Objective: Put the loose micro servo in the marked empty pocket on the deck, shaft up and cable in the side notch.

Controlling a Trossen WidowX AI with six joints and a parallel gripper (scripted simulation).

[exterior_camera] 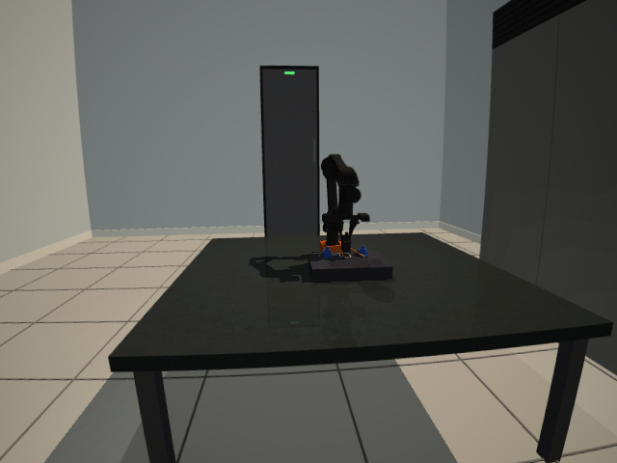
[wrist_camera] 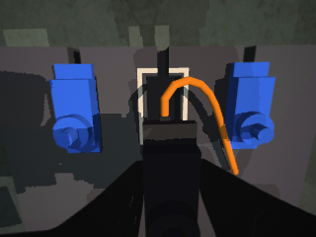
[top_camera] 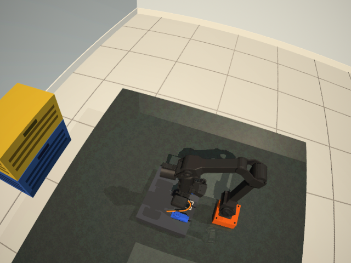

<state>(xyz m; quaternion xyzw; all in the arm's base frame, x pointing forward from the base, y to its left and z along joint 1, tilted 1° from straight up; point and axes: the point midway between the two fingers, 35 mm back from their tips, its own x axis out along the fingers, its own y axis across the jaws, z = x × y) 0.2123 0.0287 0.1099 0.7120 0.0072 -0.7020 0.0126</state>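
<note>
The dark grey deck is 10 cm below my gripper tip and 9 cm ahead of it.
</note>
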